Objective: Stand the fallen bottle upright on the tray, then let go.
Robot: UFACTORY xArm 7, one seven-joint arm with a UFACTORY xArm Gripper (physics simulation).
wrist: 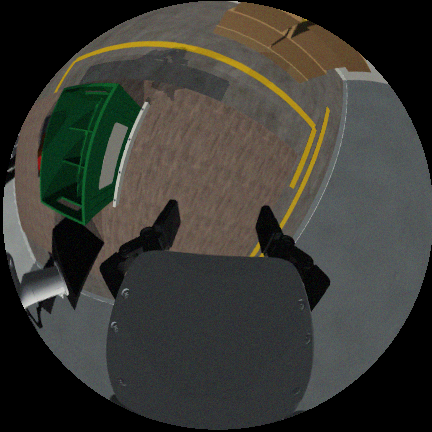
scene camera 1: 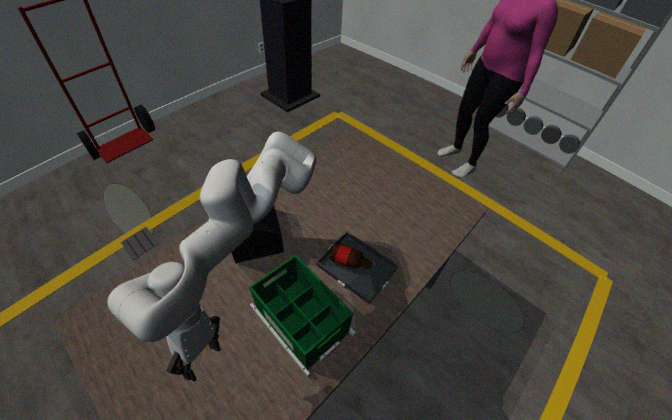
My gripper shows in the wrist view and in scene camera 1. One and the same spot on my gripper: [wrist: 159, 236] is [scene camera 1: 213, 339].
